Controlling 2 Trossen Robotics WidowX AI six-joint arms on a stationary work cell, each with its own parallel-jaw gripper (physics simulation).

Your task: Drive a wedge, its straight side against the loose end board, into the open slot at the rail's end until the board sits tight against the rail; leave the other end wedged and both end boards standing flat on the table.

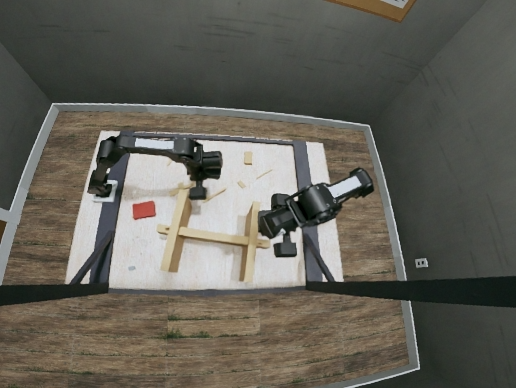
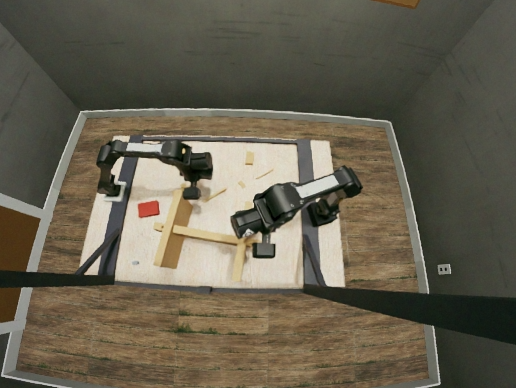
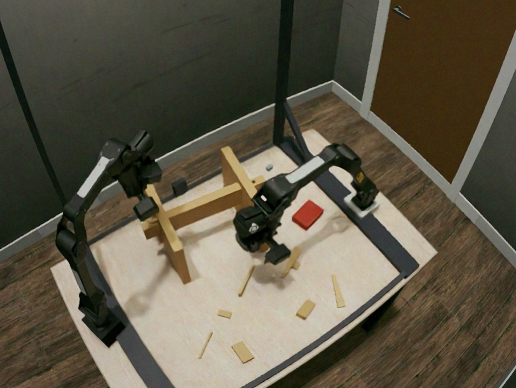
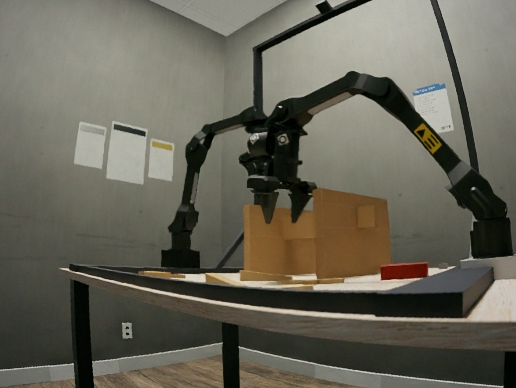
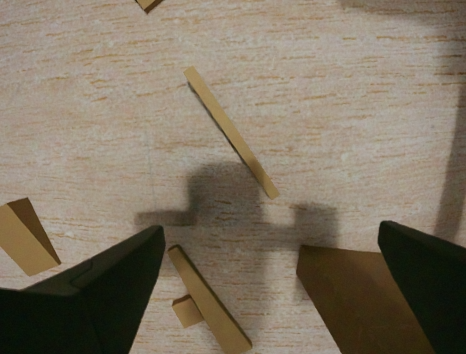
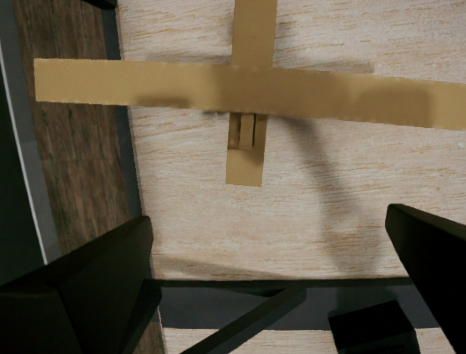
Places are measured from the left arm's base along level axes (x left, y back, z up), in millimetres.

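Where they show: left gripper, fingertip midpoint: [image 1: 204,186] [image 2: 201,186] [image 3: 256,251] [image 4: 281,223] [image 5: 271,234]; right gripper, fingertip midpoint: [image 2: 258,232] [image 6: 268,221]; left arm's base, link origin: [image 1: 104,190] [image 2: 113,190] [image 3: 362,201] [image 4: 493,256]; right arm's base, link origin: [image 2: 323,211] [image 3: 100,319].
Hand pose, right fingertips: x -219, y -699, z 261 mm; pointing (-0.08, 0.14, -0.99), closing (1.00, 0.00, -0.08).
Each offset is from my right fingertips to the top centre of the thing. "spot": to the spot under its first point.
The rail @[dx +7, dy +189, dz -108 mm] [image 1: 215,235] [image 3: 200,205] [image 6: 254,30] passes through two upright end boards: the left-hand one [image 1: 175,240] [image 2: 175,230] and the right-hand one [image 1: 250,245] [image 6: 150,82]. A wedge @[dx -14, dy +24, dz -109 mm] [image 6: 246,131] sits in the right-hand rail slot. The left-hand slot @[spot: dx +25, dy +364, dz -122 mm] [image 3: 254,181] looks open. My left gripper [image 1: 200,176] [image 4: 281,222] [image 5: 271,234] is open and empty, over the table behind the left-hand board. A slim strip @[dx +226, dy +197, dz -267 mm] [image 5: 232,132] [image 1: 215,195] lies ahead of it; another strip @[dx +249, dy +347, dz -285 mm] [image 5: 210,300] touches a small block @[dx +272, dy +357, dz -284 mm] [image 5: 187,312]. My right gripper [image 1: 282,225] [image 6: 268,221] is open and empty beside the right-hand board.
A red block @[dx +141, dy +506, dz -265 mm] [image 1: 144,210] [image 3: 307,215] lies left of the left-hand board. Loose wooden pieces lie on the table, among them a thin strip @[dx +351, dy -42, dz -284 mm] [image 3: 205,345], a tapered strip @[dx +430, dy +410, dz -285 mm] [image 3: 338,291], and blocks @[dx +433, dy +38, dz -275 mm] [image 3: 242,352] @[dx +420, dy +285, dz -267 mm] [image 3: 305,309]. A small grey piece @[dx -108, dy +529, dz -278 mm] [image 1: 132,268] lies near the front left.
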